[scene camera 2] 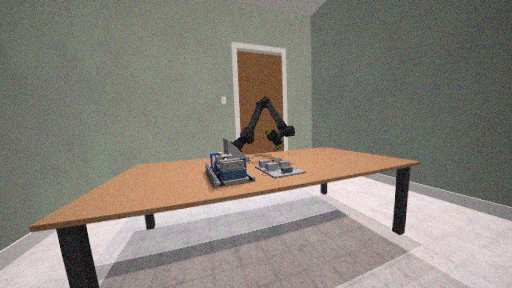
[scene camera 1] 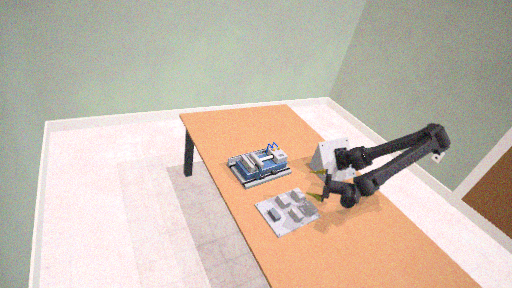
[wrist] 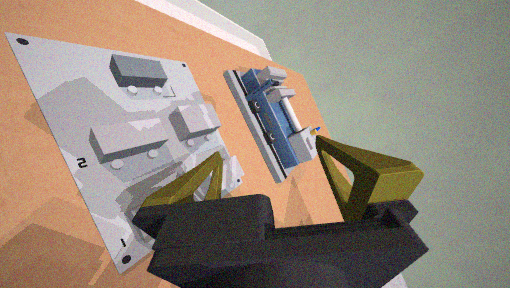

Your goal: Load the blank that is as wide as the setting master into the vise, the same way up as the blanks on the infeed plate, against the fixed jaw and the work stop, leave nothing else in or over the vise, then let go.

My gripper is open and holds nothing. Also in view: a setting master. Also in view: a grey infeed plate.
